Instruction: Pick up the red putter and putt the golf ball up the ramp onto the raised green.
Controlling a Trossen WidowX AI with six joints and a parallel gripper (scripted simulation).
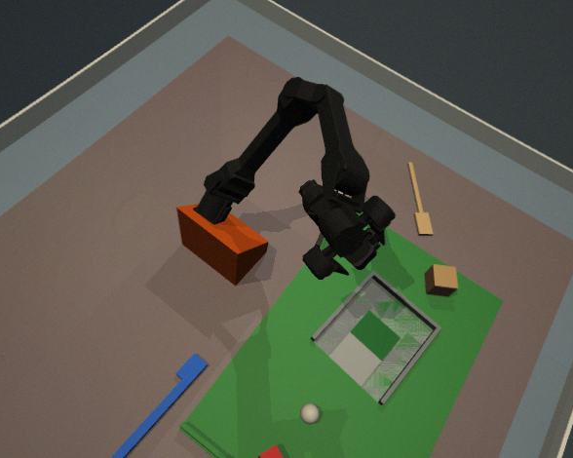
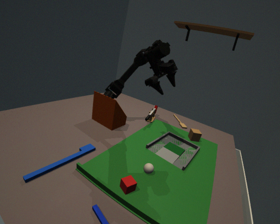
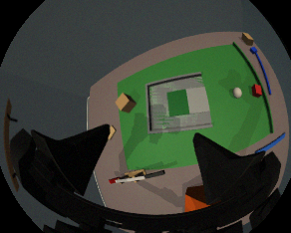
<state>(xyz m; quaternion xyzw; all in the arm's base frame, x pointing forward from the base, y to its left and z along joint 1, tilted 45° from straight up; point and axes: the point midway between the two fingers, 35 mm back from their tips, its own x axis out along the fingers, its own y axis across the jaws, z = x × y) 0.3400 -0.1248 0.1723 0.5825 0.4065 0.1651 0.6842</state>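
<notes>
Now: the red putter 24 cm to the left of my gripper tip, 24 cm below it and 16 cm behind it. The rest, counted from my gripper tip: white golf ball: 28 cm below, 25 cm to the right, 8 cm ahead; wooden stand: 26 cm below, 25 cm to the left, 16 cm behind; green mat: 30 cm below, 11 cm ahead, 7 cm to the right.
</notes>
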